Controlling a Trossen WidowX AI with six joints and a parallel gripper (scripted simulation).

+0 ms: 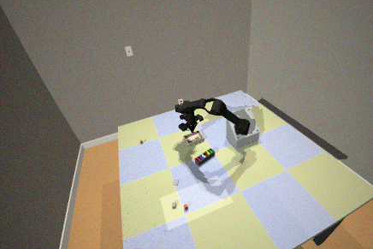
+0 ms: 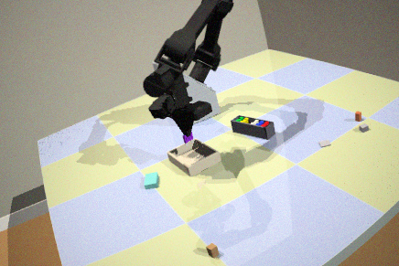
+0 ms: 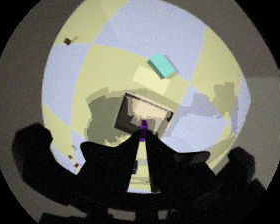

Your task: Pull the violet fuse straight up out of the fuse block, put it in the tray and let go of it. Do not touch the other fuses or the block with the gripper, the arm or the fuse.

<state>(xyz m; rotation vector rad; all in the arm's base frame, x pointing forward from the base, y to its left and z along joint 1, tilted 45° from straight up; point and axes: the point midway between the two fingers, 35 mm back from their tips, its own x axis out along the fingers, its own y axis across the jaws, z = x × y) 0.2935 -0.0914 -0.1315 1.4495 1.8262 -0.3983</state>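
The beige tray is 80 mm below my gripper tip. Round my gripper tip: violet fuse 10 mm below; then flat grey chip 320 mm to the left, 210 mm ahead, 80 mm below; then teal block 140 mm to the right, 80 mm below, 20 mm ahead.
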